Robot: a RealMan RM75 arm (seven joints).
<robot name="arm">
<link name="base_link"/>
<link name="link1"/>
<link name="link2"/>
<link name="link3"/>
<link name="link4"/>
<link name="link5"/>
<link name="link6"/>
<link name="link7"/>
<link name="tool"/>
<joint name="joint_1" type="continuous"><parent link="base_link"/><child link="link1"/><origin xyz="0 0 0.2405" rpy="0 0 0"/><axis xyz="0 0 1"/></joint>
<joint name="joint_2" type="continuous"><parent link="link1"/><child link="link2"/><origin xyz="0 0 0" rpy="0 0 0"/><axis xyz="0 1 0"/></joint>
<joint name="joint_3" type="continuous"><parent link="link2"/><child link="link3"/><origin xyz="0 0 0.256" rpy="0 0 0"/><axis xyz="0 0 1"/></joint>
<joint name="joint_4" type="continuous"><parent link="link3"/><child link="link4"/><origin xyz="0 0 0" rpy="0 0 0"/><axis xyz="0 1 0"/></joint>
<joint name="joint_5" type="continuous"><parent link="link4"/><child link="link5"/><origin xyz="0 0 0.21" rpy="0 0 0"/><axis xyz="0 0 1"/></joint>
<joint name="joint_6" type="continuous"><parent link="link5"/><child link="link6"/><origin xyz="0 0 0" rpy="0 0 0"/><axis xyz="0 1 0"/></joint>
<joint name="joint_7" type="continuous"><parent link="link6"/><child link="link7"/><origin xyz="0 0 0.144" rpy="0 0 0"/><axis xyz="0 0 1"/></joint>
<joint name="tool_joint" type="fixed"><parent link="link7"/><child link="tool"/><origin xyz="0 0 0" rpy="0 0 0"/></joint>
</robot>
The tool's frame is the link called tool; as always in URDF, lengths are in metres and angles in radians. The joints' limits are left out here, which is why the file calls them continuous.
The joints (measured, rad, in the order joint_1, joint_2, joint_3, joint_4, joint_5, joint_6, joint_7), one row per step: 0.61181, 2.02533, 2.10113, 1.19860, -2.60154, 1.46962, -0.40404; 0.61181, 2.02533, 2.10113, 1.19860, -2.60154, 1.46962, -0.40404; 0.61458, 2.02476, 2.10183, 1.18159, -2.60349, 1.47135, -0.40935; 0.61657, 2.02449, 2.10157, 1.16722, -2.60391, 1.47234, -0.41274; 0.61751, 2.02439, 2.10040, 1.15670, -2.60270, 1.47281, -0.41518; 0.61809, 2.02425, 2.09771, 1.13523, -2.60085, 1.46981, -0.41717; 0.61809, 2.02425, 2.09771, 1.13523, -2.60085, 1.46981, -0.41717; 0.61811, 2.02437, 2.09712, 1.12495, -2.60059, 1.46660, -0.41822; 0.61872, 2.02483, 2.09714, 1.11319, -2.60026, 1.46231, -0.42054; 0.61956, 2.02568, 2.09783, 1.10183, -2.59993, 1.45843, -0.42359; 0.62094, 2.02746, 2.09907, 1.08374, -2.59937, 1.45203, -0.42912; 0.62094, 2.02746, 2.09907, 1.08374, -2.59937, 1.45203, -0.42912; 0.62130, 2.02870, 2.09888, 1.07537, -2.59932, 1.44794, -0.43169; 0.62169, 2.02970, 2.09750, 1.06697, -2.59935, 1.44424, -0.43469; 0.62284, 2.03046, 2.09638, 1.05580, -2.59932, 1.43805, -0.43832; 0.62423, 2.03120, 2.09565, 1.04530, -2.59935, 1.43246, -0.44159; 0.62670, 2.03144, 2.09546, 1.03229, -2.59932, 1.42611, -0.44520; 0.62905, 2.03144, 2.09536, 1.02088, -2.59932, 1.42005, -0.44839; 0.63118, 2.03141, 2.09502, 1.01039, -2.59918, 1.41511, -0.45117
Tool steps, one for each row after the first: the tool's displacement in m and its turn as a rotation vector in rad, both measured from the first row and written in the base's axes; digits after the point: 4 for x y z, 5 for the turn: 0.0000, 0.0000, 0.0000, 0.00000, 0.00000, 0.00000; 0.0024, -0.0009, -0.0024, -0.01292, -0.00033, -0.00729; 0.0043, -0.0017, -0.0046, -0.02379, 0.00068, -0.01385; 0.0056, -0.0025, -0.0066, -0.03227, 0.00246, -0.01829; 0.0088, -0.0039, -0.0103, -0.04503, 0.00603, -0.02989; 0.0088, -0.0039, -0.0103, -0.04503, 0.00603, -0.02989; 0.0105, -0.0045, -0.0120, -0.04912, 0.00745, -0.03544; 0.0123, -0.0049, -0.0138, -0.05333, 0.00930, -0.04029; 0.0138, -0.0053, -0.0158, -0.05771, 0.01153, -0.04439; 0.0162, -0.0061, -0.0190, -0.06490, 0.01529, -0.05024; 0.0162, -0.0061, -0.0190, -0.06490, 0.01529, -0.05024; 0.0173, -0.0065, -0.0207, -0.06799, 0.01661, -0.05253; 0.0183, -0.0069, -0.0225, -0.07234, 0.01689, -0.05411; 0.0196, -0.0071, -0.0245, -0.07596, 0.01720, -0.05573; 0.0208, -0.0073, -0.0264, -0.07932, 0.01767, -0.05731; 0.0221, -0.0073, -0.0284, -0.08293, 0.01831, -0.05941; 0.0232, -0.0072, -0.0299, -0.08549, 0.01862, -0.06092; 0.0241, -0.0072, -0.0315, -0.08852, 0.01897, -0.06256
